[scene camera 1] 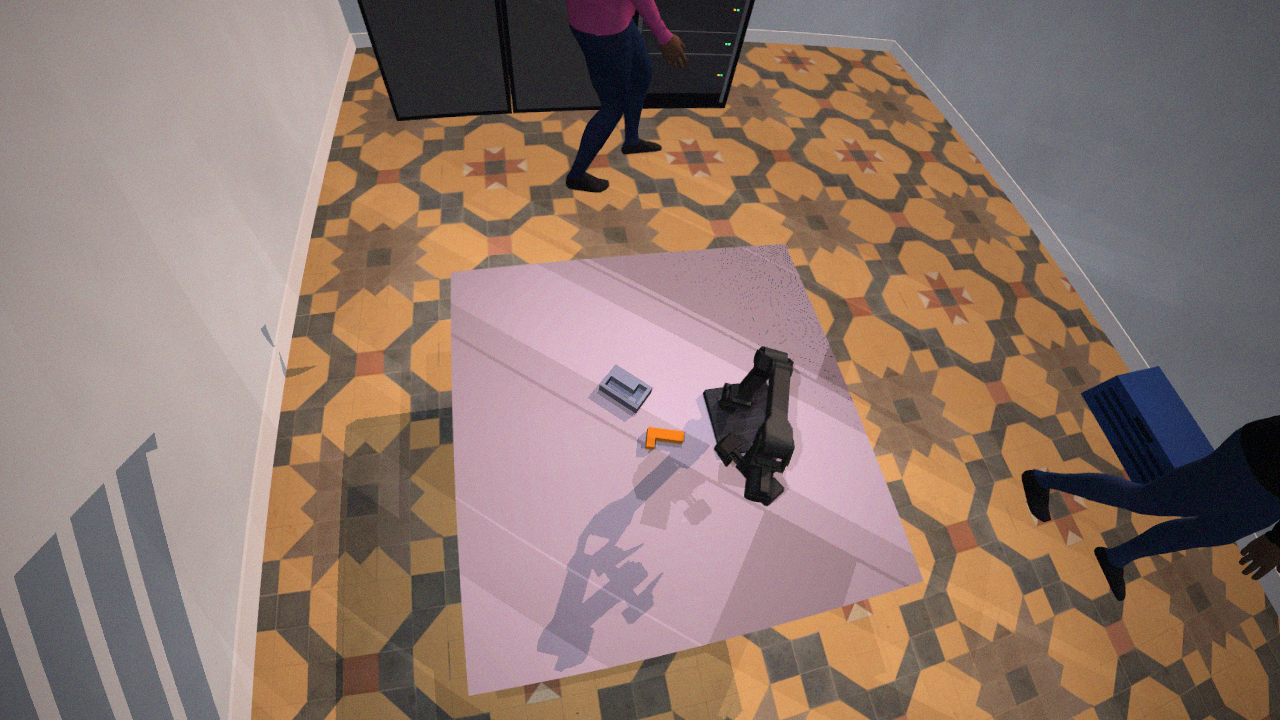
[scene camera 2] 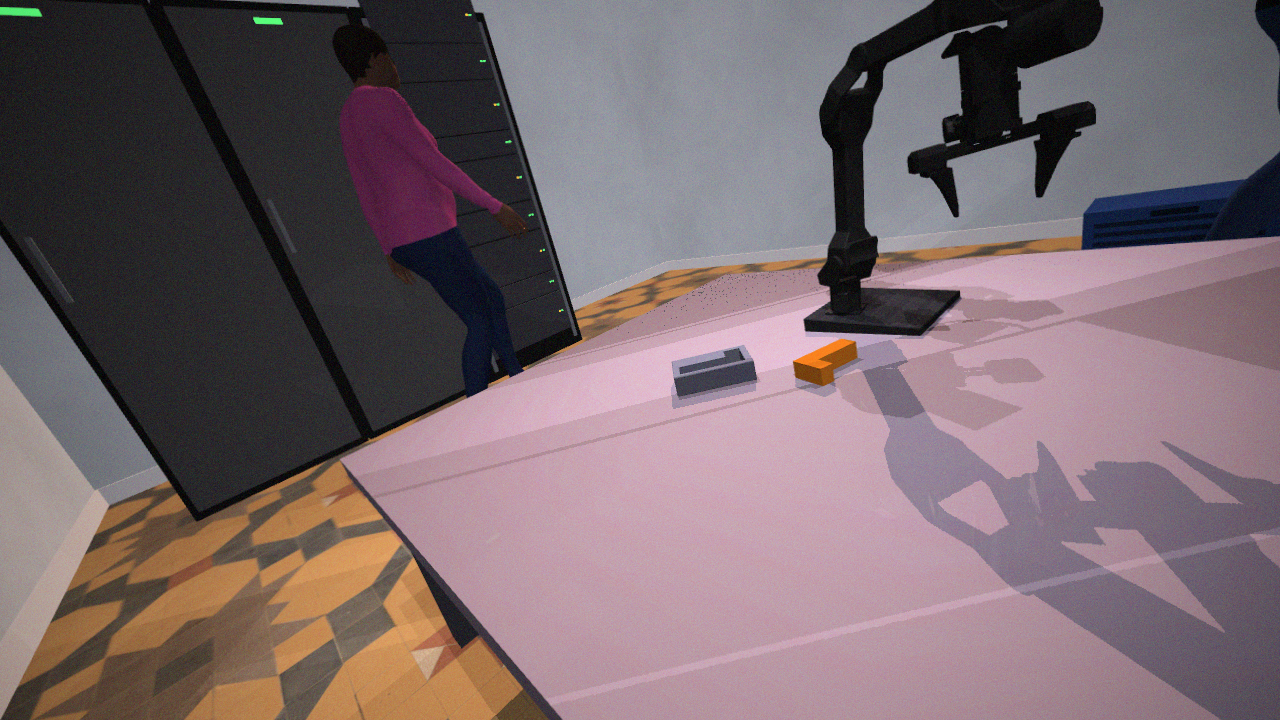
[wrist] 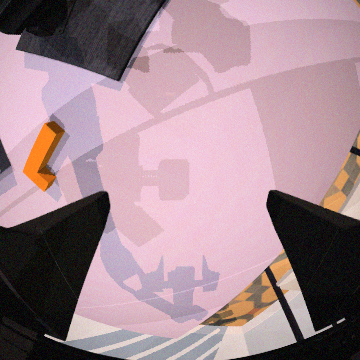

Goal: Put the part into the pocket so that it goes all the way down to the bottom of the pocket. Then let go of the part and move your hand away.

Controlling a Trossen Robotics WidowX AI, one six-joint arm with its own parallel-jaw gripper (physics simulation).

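Frame: origin at the arm's base, x back, y right, z up, level; millimetres.
Where they show: gripper, fingertip midpoint: (scene camera 1: 739, 479) (scene camera 2: 996, 207) (wrist: 189, 198); arm's base at its link origin: (scene camera 1: 729, 403) (scene camera 2: 845, 309) (wrist: 52, 16).
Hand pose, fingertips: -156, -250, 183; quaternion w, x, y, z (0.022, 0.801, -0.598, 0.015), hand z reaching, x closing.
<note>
Things, the pixels of their top centre, and the offset from my fingertips, as dx, dy, dz. Level surfaces: height alone.
- orange L-shaped part at its top centre: (scene camera 2: 831, 352) (wrist: 42, 159) (scene camera 1: 665, 438) -85, +211, -177
- grey block at its top centre: (scene camera 2: 710, 360) (scene camera 1: 626, 386) -136, +409, -171
- pink table at its surface level: dz -207
The orange L-shaped part (scene camera 1: 665, 436) (scene camera 2: 814, 366) (wrist: 42, 150) lies flat on the pink table top, apart from the pocket block. The grey block (scene camera 1: 615, 402) (scene camera 2: 716, 379) has an L-shaped pocket in its top, and no part shows in it. In the wrist view, a dark sliver at the left edge appears to be the block's side. My gripper (scene camera 2: 998, 205) (wrist: 189, 198) is open, with its fingers wide apart and nothing between them. It hangs high above the table, off to one side of the part. In the wrist view, the part is left of the fingers.
The arm's dark base plate (scene camera 2: 881, 315) (wrist: 100, 45) stands on the pink table (scene camera 1: 519, 537) (scene camera 2: 671, 555), close to the part. Shadows of the arm fall across the table. Two people, dark cabinets and a blue box (scene camera 1: 1145, 416) are beyond the table.
</note>
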